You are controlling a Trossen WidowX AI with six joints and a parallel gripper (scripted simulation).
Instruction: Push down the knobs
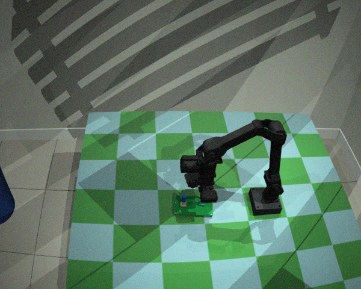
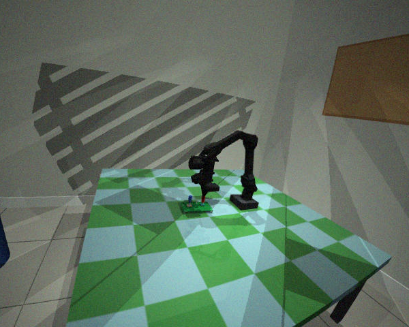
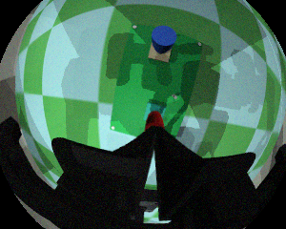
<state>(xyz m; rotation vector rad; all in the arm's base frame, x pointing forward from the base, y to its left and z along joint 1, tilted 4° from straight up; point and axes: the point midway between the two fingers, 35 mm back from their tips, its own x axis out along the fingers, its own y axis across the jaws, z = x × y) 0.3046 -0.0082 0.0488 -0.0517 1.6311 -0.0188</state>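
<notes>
The red knob lies 2 cm below my gripper tip. Also, from my gripper tip: blue knob (8 cm ahead, 1 cm below).
</notes>
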